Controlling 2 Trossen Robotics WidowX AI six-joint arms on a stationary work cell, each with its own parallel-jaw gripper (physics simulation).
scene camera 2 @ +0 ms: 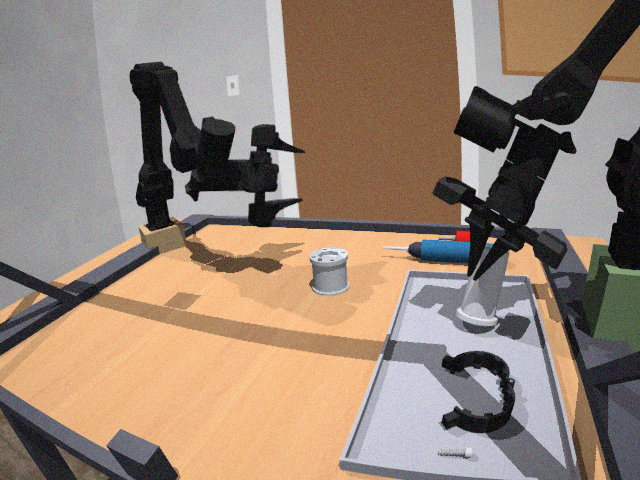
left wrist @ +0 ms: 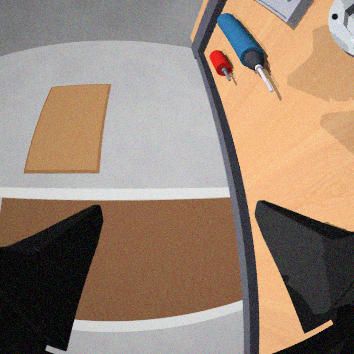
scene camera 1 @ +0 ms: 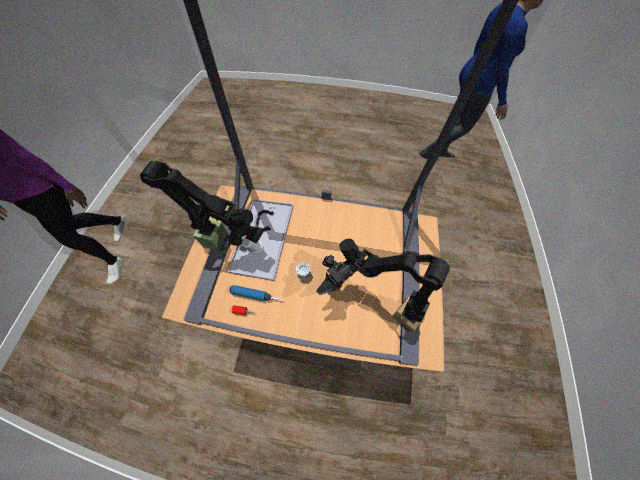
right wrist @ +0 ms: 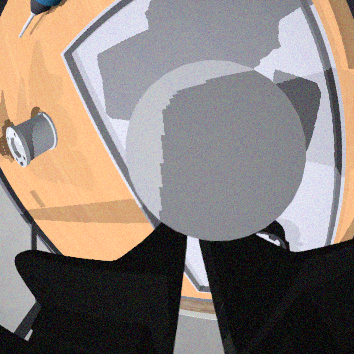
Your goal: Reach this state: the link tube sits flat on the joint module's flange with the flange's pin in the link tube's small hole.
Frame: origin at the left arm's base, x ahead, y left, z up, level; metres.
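Seen in the pictures: left gripper, fingertip midpoint: (scene camera 2: pixel 303 175) (left wrist: pixel 180 211) (scene camera 1: pixel 317 293); right gripper, fingertip midpoint: (scene camera 2: pixel 471 277) (right wrist: pixel 191 210); left arm's base, origin of the base link: (scene camera 2: pixel 159 225) (scene camera 1: pixel 412 313); right arm's base, origin of the base link: (scene camera 2: pixel 634 260) (scene camera 1: pixel 207 228).
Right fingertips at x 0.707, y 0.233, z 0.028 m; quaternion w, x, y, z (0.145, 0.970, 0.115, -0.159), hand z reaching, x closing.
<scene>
Pixels of each thing's top centre, then the offset from my right fingertips to it. "*": a spot on its surface instead.
- link tube, middle of its top: (right wrist: pixel 193 216) (scene camera 2: pixel 488 247) (scene camera 1: pixel 249 238) dz +0.034, dx +0.002, dy +0.033 m
- joint module, middle of its top: (right wrist: pixel 13 148) (scene camera 2: pixel 328 252) (scene camera 1: pixel 303 268) dz -0.020, dx -0.248, dy -0.052 m
- black open clamp ring, surface spot: (scene camera 2: pixel 509 395) * dz -0.059, dx +0.133, dy -0.098 m
- small screw, middle of its top: (scene camera 2: pixel 456 448) dz -0.069, dx +0.132, dy -0.185 m
- blue screwdriver, surface spot: (left wrist: pixel 240 39) (scene camera 2: pixel 436 244) * dz -0.046, dx -0.185, dy +0.148 m
The link tube (scene camera 1: pixel 251 246) (scene camera 2: pixel 491 285) (right wrist: pixel 215 150) is pale grey and stands tilted in the tray; its wide end cap fills the middle of the right wrist view. My right gripper (scene camera 2: pixel 472 279) (right wrist: pixel 191 210) is shut, its narrow fingertips almost together against or in front of the tube's side, not spread around it; the tube's cap partly hides them in the wrist view. The joint module (scene camera 1: pixel 303 269) (scene camera 2: pixel 329 277) (left wrist: pixel 346 30) (right wrist: pixel 42 136) stands upright on the table, holed flange up; its pin cannot be made out. My left gripper (scene camera 2: pixel 302 175) (left wrist: pixel 180 211) is open and empty above the table.
The grey tray (scene camera 1: pixel 273 279) (scene camera 2: pixel 361 419) has a low rim and also holds a black open clamp ring (scene camera 2: pixel 509 395) and a small screw (scene camera 2: pixel 454 453). A blue screwdriver (scene camera 1: pixel 249 292) (scene camera 2: pixel 445 251) (left wrist: pixel 240 39) and a red one (scene camera 1: pixel 239 310) (left wrist: pixel 220 62) lie on the table.
</scene>
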